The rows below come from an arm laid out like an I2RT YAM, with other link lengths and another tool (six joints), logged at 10 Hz.
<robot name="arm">
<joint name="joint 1" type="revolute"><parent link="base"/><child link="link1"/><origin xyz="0 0 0.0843"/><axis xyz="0 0 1"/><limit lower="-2.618" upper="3.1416"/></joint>
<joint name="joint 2" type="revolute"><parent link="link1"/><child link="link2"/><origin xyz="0.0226 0.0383 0.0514" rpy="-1.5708 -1.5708 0"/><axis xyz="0 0 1"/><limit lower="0" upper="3.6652"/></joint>
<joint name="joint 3" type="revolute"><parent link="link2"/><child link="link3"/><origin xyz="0 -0.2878 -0.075" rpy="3.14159 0 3.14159"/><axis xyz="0 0 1"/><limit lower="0" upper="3.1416"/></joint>
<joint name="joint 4" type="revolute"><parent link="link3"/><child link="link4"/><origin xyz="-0.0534 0.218 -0.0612" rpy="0 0 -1.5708"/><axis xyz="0 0 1"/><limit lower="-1.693" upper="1.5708"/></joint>
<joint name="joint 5" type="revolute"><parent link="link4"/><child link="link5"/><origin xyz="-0.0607 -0.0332 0.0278" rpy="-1.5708 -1.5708 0"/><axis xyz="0 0 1"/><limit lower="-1.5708" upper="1.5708"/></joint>
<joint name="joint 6" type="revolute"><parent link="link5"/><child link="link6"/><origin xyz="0 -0.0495 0.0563" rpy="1.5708 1.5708 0"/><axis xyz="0 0 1"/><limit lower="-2.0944" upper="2.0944"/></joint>
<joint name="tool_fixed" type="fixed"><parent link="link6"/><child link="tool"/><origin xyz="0 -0.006 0.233" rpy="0 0.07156 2.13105"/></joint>
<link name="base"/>
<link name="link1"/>
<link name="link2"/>
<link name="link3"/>
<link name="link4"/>
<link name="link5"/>
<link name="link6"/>
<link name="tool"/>
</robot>
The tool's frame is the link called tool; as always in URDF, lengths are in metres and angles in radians.
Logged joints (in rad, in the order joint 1, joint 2, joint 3, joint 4, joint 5, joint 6), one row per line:
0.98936, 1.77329, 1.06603, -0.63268, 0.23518, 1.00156
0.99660, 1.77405, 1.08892, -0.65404, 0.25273, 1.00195
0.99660, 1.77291, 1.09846, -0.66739, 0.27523, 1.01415
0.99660, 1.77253, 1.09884, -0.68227, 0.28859, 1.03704
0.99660, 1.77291, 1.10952, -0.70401, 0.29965, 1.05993
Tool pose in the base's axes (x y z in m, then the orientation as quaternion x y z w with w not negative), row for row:
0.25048, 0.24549, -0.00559, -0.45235, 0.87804, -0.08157, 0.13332
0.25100, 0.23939, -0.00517, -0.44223, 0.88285, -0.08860, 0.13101
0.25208, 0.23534, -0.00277, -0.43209, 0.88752, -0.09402, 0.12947
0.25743, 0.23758, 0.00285, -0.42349, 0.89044, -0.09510, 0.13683
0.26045, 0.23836, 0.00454, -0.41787, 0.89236, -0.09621, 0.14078
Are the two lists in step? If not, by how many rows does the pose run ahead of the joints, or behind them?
The pose runs 2 rows ahead of the joints: the pose in row i belongs to the joints in row i + 2.
